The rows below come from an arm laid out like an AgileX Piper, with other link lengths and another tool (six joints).
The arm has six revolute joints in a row. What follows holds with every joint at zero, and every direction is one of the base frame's. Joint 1 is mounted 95.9 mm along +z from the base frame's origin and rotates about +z. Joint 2 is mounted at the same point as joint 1 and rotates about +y. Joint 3 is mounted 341.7 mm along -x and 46.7 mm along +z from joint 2 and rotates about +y. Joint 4 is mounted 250.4 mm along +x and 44.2 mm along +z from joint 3 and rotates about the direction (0.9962, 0, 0.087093). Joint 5 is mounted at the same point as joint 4 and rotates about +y. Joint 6 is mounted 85.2 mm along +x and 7.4 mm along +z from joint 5 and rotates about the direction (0.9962, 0, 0.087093). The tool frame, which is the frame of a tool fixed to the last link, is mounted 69.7 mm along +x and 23.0 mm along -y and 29.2 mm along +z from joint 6; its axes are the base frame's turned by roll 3.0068, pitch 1.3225 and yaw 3.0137 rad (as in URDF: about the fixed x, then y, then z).
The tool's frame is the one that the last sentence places.
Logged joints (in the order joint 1, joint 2, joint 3, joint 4, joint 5, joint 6), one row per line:
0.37 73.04 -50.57 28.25 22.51 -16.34
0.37 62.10 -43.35 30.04 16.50 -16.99
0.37 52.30 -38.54 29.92 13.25 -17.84
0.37 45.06 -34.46 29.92 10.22 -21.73
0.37 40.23 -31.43 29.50 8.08 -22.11
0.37 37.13 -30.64 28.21 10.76 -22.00
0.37 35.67 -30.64 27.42 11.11 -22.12
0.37 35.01 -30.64 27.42 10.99 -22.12
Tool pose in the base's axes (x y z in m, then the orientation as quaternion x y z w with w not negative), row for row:
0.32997 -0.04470 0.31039 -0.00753 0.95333 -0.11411 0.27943
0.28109 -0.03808 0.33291 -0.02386 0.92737 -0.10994 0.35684
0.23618 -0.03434 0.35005 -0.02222 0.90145 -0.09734 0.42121
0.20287 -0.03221 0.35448 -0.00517 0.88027 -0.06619 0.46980
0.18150 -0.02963 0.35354 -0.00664 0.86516 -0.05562 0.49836
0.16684 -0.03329 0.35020 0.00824 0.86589 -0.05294 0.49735
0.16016 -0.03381 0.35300 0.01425 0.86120 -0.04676 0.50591
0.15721 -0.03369 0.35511 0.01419 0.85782 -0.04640 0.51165
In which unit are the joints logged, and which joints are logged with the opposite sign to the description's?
The joints are logged in degrees. Opposite sign: joint 4, joint 6.
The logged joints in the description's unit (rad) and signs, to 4 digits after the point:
0.0065 1.2748 -0.8826 -0.4931 0.3929 0.2852
0.0065 1.0838 -0.7566 -0.5243 0.2880 0.2965
0.0065 0.9128 -0.6726 -0.5222 0.2313 0.3114
0.0065 0.7864 -0.6014 -0.5222 0.1784 0.3793
0.0065 0.7021 -0.5486 -0.5149 0.1410 0.3859
0.0065 0.6480 -0.5348 -0.4924 0.1878 0.3840
0.0065 0.6226 -0.5348 -0.4786 0.1939 0.3861
0.0065 0.6110 -0.5348 -0.4786 0.1918 0.3861

